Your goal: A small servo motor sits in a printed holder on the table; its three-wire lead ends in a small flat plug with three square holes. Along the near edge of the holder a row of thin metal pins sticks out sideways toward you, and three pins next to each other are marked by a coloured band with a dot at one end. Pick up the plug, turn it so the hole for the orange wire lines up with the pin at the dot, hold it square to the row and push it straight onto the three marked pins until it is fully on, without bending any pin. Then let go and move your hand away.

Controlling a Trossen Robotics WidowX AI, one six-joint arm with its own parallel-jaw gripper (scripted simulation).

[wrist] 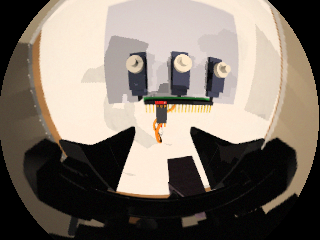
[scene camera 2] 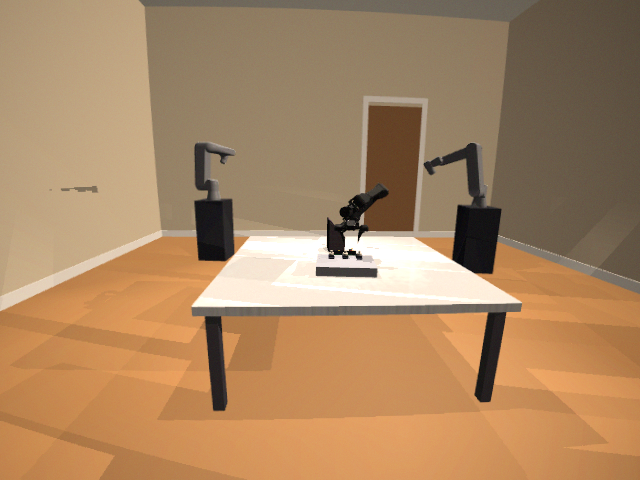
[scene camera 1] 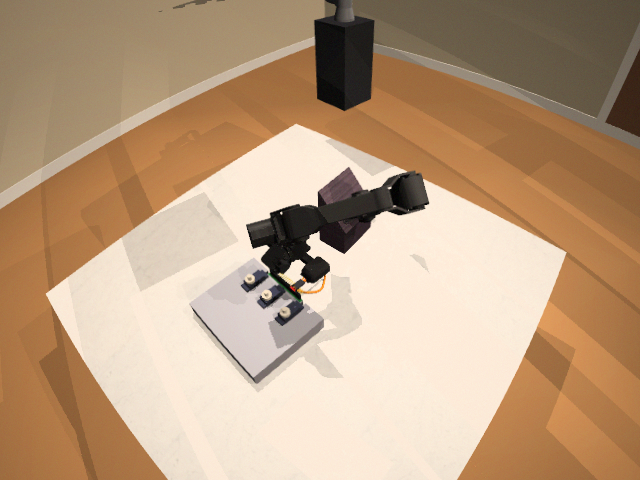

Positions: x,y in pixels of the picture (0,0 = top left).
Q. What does the gripper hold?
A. Nothing.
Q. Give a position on a grey printed holder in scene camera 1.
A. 250,334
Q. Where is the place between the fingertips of the gripper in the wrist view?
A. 163,129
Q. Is the gripper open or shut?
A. Open.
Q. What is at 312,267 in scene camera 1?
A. The gripper.
